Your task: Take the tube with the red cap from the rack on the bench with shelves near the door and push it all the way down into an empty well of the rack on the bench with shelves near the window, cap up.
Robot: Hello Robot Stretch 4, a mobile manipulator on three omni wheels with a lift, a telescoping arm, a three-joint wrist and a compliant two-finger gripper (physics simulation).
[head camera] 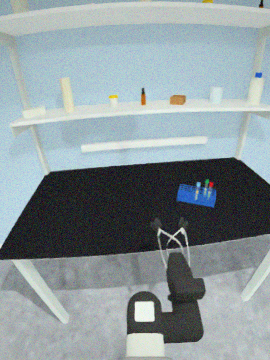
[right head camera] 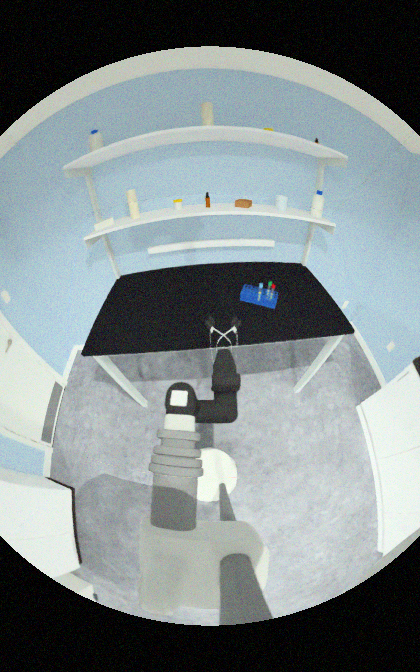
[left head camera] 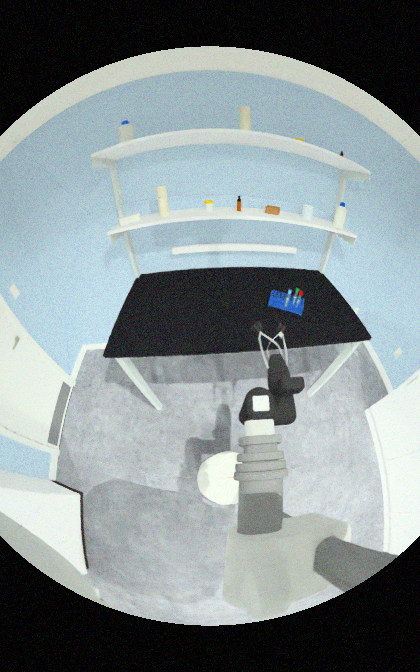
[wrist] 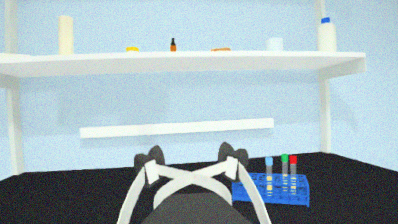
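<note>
A blue rack stands on the right part of the black bench top. The red-capped tube stands upright in it, cap up, near its right end. A green-capped tube and a light-blue-capped tube stand beside it. My gripper is open and empty, over the bench's front part, to the left of and in front of the rack. The rack near the window is not identifiable here.
A lower shelf above the bench carries bottles, jars and a brown box. A white bar runs along the wall below it. The bench's front legs stand below. White cabinets are at the right.
</note>
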